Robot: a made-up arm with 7 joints.
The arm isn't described. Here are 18 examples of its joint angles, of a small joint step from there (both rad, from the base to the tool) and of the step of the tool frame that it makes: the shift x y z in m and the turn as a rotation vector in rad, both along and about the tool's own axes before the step.
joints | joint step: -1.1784 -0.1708 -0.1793 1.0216 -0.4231 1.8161 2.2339 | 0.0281 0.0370 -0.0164 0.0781 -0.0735 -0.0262 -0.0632
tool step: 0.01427 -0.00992 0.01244 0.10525 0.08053 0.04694
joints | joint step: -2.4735 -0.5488 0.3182 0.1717 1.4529 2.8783 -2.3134 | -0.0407 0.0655 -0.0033 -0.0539 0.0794 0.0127 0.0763
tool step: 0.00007 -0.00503 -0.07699 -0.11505 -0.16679 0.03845
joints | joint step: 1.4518 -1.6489 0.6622 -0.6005 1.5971 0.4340 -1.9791 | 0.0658 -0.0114 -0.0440 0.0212 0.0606 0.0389 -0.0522
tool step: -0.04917 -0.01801 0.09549 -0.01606 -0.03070 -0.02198
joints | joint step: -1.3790 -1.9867 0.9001 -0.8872 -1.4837 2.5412 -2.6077 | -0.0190 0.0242 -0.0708 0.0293 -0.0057 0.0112 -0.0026
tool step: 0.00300 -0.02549 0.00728 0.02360 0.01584 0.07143
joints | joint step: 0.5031 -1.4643 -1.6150 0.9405 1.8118 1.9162 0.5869 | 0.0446 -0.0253 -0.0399 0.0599 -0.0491 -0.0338 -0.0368
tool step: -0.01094 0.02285 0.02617 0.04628 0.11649 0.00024
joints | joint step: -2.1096 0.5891 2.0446 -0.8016 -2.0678 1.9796 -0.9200 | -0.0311 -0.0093 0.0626 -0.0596 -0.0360 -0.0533 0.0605
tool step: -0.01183 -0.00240 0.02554 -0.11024 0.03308 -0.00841
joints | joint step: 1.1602 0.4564 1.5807 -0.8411 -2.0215 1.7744 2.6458 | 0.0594 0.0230 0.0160 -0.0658 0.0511 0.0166 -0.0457
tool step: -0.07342 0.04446 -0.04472 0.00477 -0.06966 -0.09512
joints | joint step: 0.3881 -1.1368 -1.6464 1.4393 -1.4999 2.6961 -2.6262 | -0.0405 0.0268 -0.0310 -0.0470 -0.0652 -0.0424 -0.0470
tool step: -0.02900 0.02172 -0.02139 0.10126 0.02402 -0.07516
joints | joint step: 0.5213 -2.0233 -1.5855 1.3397 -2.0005 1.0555 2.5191 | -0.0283 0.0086 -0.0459 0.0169 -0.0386 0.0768 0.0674
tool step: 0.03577 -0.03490 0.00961 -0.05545 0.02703 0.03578
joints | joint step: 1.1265 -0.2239 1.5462 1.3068 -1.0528 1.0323 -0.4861 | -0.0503 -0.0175 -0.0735 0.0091 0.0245 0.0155 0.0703
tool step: 0.02300 -0.06934 0.04777 -0.12176 -0.05041 0.07479
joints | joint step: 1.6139 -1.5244 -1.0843 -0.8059 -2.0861 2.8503 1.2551 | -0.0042 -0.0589 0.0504 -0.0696 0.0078 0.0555 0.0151
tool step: -0.01880 0.02290 -0.01835 0.05035 -0.04326 -0.06060
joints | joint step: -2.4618 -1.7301 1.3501 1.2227 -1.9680 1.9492 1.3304 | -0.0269 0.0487 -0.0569 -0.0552 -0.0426 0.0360 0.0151
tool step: -0.00909 0.02571 -0.00649 0.08859 0.06892 0.01247
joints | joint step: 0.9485 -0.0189 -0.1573 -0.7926 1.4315 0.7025 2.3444 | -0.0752 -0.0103 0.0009 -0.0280 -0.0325 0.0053 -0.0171
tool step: 0.01108 -0.02684 -0.00243 0.08972 0.04824 -0.04659
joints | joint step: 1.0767 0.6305 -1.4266 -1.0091 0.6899 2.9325 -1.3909 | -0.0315 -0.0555 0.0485 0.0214 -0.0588 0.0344 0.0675
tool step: -0.01182 0.03514 -0.01572 -0.02632 -0.06457 0.01572
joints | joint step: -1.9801 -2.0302 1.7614 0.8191 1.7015 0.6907 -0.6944 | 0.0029 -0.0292 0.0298 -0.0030 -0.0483 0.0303 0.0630
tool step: -0.00064 0.02218 -0.01355 -0.00370 -0.06029 0.00445
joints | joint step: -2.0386 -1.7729 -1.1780 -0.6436 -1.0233 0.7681 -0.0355 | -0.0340 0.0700 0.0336 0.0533 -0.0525 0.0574 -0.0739
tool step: -0.00326 -0.07838 0.04332 0.05626 0.11581 0.05226
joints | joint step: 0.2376 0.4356 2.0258 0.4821 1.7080 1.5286 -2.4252 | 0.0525 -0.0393 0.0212 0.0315 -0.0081 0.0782 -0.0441
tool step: 0.01541 0.01944 -0.02099 -0.01696 -0.00928 0.06757
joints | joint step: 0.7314 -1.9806 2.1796 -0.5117 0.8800 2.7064 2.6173 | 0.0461 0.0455 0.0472 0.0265 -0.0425 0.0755 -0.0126
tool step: 0.00241 0.07273 0.00754 0.02227 0.08000 -0.01830
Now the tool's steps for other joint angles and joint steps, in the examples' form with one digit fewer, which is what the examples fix.
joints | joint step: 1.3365 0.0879 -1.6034 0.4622 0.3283 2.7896 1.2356 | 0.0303 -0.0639 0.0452 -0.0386 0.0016 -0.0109 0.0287
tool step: 0.0346 -0.0056 0.0563 -0.0654 -0.1176 0.0103
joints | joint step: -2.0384 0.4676 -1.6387 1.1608 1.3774 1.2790 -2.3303 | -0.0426 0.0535 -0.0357 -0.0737 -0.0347 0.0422 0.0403
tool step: 0.1073 -0.0087 -0.0378 0.0460 -0.0249 0.1523
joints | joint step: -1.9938 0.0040 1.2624 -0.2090 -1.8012 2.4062 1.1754 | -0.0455 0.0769 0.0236 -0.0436 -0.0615 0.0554 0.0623
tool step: -0.0814 0.0264 -0.0124 -0.0077 0.0476 -0.1111
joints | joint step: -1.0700 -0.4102 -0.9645 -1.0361 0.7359 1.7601 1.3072 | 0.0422 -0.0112 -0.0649 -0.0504 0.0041 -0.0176 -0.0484
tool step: 0.0104 -0.0133 0.0354 -0.0328 0.0567 0.0174
